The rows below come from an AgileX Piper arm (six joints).
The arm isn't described. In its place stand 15 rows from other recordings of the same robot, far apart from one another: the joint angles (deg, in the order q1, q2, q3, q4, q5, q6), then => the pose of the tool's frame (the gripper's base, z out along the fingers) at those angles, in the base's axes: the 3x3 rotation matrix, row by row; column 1 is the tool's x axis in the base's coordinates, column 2 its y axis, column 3 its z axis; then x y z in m.
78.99 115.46 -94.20 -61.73 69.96 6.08 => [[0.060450, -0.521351, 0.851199], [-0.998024, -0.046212, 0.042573], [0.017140, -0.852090, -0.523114]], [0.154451, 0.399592, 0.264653]
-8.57 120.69 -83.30 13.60 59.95 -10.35 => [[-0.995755, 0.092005, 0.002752], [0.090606, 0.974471, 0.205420], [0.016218, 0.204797, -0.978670]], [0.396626, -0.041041, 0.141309]
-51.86 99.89 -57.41 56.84 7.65 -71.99 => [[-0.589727, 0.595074, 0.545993], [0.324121, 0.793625, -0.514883], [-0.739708, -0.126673, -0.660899]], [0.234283, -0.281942, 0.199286]
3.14 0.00 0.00 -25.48 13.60 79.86 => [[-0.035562, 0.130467, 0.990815], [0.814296, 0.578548, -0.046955], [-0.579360, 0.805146, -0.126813]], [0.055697, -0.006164, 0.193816]
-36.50 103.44 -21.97 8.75 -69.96 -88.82 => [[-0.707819, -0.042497, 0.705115], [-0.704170, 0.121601, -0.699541], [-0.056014, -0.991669, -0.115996]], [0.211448, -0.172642, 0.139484]
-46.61 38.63 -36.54 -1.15 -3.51 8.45 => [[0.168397, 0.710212, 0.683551], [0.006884, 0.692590, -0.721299], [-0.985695, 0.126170, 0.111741]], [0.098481, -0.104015, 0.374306]
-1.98 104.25 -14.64 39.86 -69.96 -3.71 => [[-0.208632, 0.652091, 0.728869], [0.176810, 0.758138, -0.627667], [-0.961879, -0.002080, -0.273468]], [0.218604, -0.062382, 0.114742]
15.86 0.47 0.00 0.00 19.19 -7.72 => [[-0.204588, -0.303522, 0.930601], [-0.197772, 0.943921, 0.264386], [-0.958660, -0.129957, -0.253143]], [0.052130, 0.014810, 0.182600]
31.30 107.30 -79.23 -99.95 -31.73 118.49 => [[-0.639283, -0.674618, 0.369064], [-0.098748, 0.547992, 0.830634], [-0.762605, 0.494566, -0.416939]], [0.341323, 0.262695, 0.265154]
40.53 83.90 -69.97 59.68 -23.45 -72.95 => [[0.136924, -0.324922, 0.935776], [-0.212436, 0.913063, 0.348119], [-0.967535, -0.246458, 0.055995]], [0.282401, 0.200321, 0.395780]
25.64 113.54 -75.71 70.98 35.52 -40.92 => [[-0.892447, -0.348657, 0.286318], [-0.020192, 0.664868, 0.746688], [-0.450701, 0.660598, -0.600399]], [0.360345, 0.228401, 0.194357]
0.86 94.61 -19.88 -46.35 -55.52 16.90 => [[-0.271958, -0.637533, 0.720826], [-0.195382, 0.770039, 0.607343], [-0.942266, 0.024335, -0.333981]], [0.234244, 0.057800, 0.143381]
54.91 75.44 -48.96 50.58 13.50 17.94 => [[-0.937185, -0.071765, 0.341371], [0.249428, 0.546268, 0.799610], [-0.243864, 0.834530, -0.494054]], [0.150499, 0.242766, 0.289705]
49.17 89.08 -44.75 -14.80 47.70 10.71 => [[-0.660281, -0.727375, 0.186963], [-0.747693, 0.660063, -0.072604], [-0.070597, -0.187730, -0.979680]], [0.175210, 0.176472, 0.174905]
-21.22 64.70 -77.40 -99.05 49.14 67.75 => [[-0.147608, 0.949480, 0.276949], [-0.361287, 0.208903, -0.908753], [-0.920697, -0.234197, 0.312199]], [0.161702, -0.135696, 0.520393]
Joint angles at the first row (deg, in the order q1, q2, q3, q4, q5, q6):
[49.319, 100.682, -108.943, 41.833, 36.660, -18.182]
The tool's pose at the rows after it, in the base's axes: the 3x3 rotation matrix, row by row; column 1 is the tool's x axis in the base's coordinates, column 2 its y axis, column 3 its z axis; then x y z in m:
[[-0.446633, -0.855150, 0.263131], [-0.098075, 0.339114, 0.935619], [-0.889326, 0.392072, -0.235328]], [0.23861, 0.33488, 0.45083]
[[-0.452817, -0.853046, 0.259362], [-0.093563, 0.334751, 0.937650], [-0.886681, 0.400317, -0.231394]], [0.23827, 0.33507, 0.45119]
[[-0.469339, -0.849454, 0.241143], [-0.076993, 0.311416, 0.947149], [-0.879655, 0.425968, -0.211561]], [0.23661, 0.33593, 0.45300]
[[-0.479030, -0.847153, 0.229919], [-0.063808, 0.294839, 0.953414], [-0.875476, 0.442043, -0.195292]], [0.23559, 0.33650, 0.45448]
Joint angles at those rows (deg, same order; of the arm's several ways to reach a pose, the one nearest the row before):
[49.319, 100.681, -108.940, 43.588, 36.523, -19.878]
[49.319, 100.683, -108.943, 44.146, 36.523, -19.876]
[49.319, 100.682, -108.943, 46.895, 36.524, -20.806]
[49.319, 100.682, -108.943, 48.884, 36.405, -21.602]

